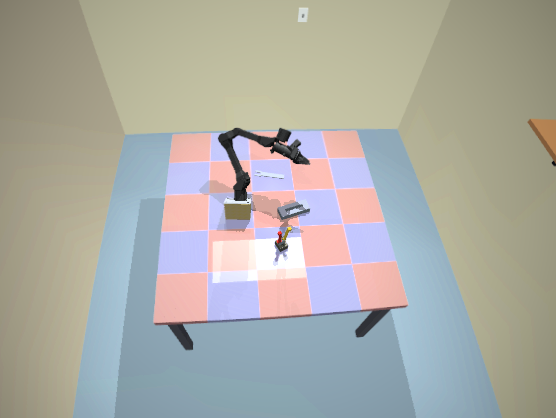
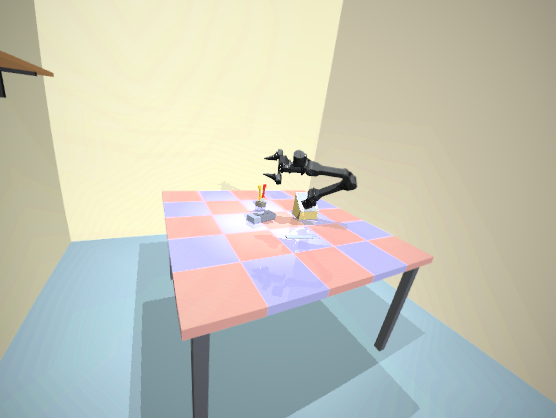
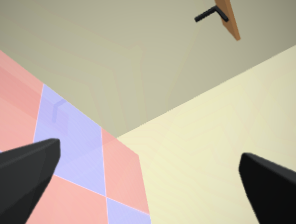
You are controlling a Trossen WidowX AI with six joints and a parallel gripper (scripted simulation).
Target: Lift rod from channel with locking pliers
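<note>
My gripper tip is 16 cm past the yellow handle, 27 cm to the left of it and 24 cm above it. Round my gripper tip: brass rod 7 cm behind, 6 cm to the right, 33 cm below; then holster 19 cm behind, 28 cm to the right, 33 cm below; then grey channel block 7 cm behind, 6 cm to the right, 32 cm below.
</note>
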